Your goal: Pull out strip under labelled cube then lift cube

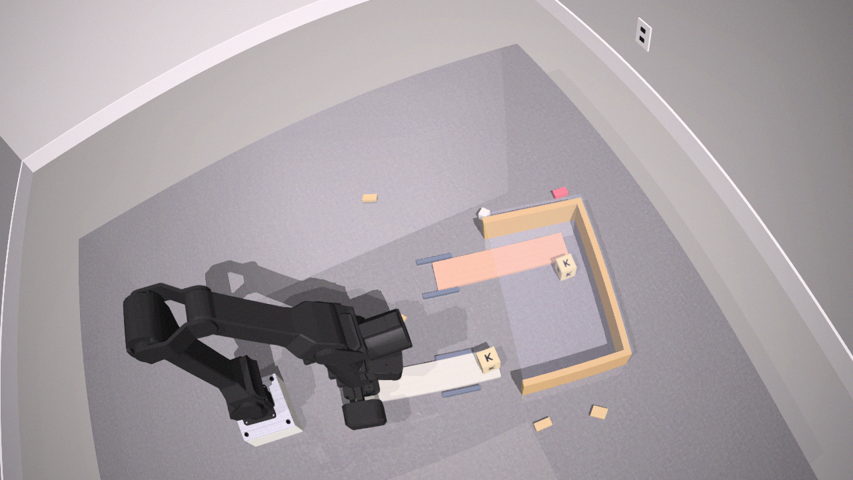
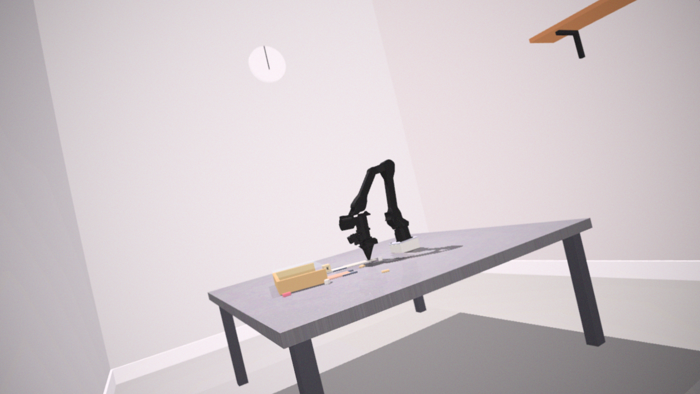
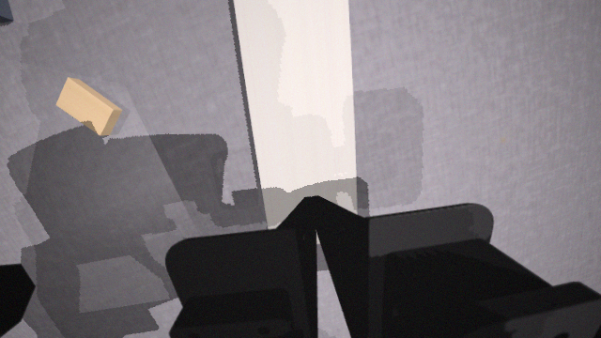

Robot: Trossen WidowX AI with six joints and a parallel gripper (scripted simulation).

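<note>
Right now my gripper tip is 9 cm short of the white strip and 2 cm to the left of it.
</note>
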